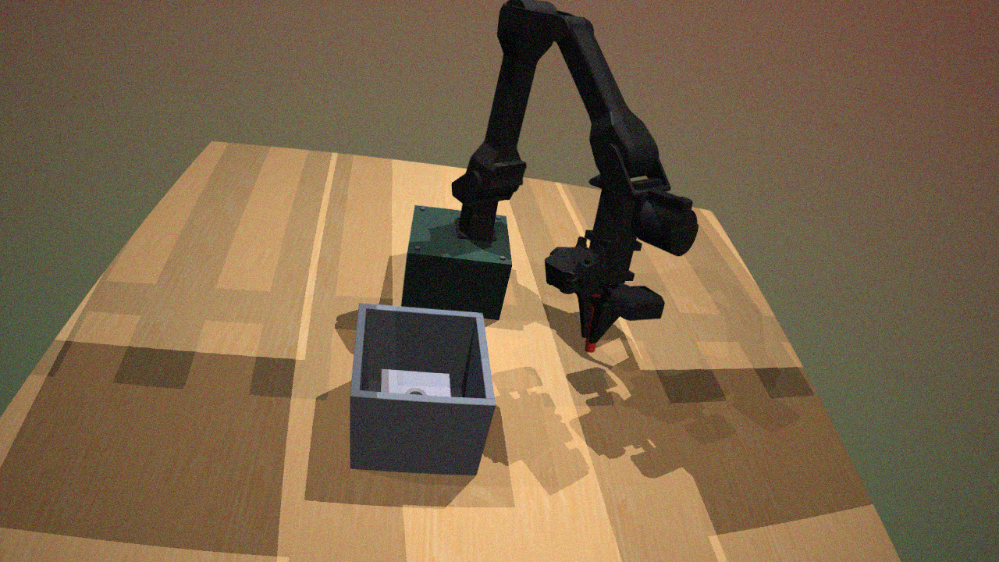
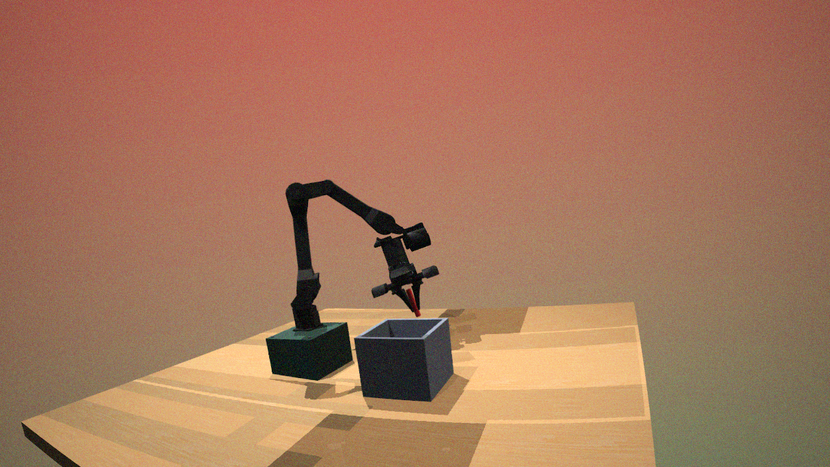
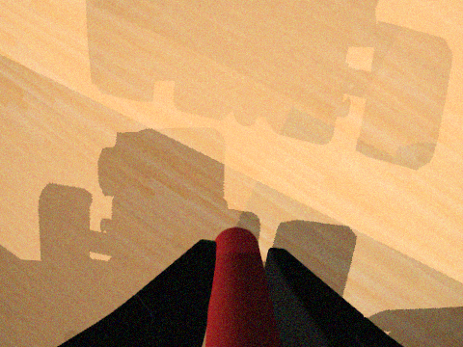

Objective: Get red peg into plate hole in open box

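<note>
My gripper tip is now 6 cm short of the pale plate, 22 cm to the left of it and 7 cm above it. Also, from my gripper tip: red peg: 1 cm behind, 2 cm above.
</note>
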